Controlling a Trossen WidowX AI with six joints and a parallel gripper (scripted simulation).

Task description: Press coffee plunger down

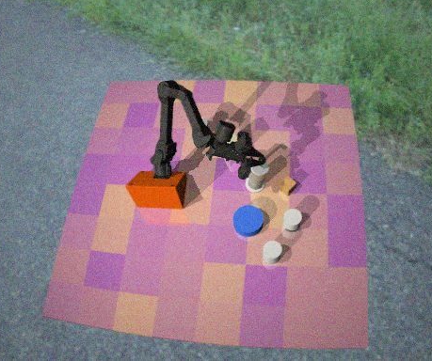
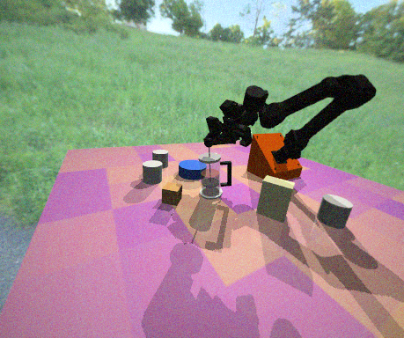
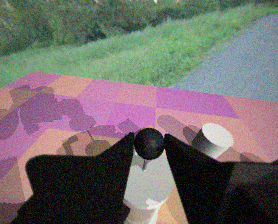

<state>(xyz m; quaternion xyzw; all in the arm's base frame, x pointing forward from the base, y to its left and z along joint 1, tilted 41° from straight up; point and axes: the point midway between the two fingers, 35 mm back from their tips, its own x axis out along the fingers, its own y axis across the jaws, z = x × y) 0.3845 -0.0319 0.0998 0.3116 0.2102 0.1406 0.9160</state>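
Now: gripper tip 90 mm above the coffee press, 40 mm past it and 10 mm to the right of it. Also, from my gripper tip: pale yellow block: 160 mm to the left, 150 mm behind, 140 mm below.
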